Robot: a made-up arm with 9 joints.
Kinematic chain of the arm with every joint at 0, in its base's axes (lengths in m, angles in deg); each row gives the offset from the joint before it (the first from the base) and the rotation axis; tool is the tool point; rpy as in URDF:
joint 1: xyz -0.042 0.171 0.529 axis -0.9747 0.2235 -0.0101
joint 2: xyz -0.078 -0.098 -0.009 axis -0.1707 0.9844 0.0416
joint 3: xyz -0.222 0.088 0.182 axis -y
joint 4: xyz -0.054 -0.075 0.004 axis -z
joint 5: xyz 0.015 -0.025 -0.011 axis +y
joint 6: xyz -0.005 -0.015 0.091 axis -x
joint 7: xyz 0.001 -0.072 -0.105 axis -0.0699 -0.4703 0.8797
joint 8: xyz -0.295 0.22 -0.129 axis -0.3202 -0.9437 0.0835
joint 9: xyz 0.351 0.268 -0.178 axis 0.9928 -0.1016 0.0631
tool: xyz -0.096 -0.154 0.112 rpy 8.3 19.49 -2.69
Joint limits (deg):
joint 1: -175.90..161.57
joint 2: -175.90..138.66
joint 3: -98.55..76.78
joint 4: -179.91..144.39
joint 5: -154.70..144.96
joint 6: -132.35..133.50
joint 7: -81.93..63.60
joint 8: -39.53..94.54
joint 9: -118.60..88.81
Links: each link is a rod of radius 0.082 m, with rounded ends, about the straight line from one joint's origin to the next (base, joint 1, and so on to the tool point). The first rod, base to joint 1, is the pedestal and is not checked.
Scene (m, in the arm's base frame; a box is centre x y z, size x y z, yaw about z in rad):
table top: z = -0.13
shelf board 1: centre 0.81 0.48 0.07 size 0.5 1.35 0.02 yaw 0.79
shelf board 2: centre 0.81 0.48 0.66 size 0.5 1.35 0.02 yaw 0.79
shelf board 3: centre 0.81 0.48 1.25 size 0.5 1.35 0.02 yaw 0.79
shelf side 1: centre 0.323 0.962 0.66 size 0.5 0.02 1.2 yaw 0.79
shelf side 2: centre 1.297 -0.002 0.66 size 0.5 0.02 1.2 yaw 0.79
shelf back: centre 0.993 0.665 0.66 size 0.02 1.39 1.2 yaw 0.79
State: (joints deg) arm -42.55 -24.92 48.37 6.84 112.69 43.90 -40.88 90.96 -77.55
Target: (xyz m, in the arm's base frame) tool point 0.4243 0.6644 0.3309
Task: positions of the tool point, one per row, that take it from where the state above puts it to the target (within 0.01 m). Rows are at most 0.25 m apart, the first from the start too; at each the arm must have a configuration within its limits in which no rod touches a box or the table.
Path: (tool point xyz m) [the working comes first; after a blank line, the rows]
Joints at the target: -66.07 -93.15 32.83 -0.17 130.08 58.29 -81.93 94.54 -107.62
Straight joint move there: touches shelf side 1.

1: -0.2009 0.6474 0.3238
2: 0.0251 0.5873 0.3030
3: 0.2098 0.4479 0.3309
4: 0.3168 0.5590 0.3099
5: 0.4243 0.6644 0.3309

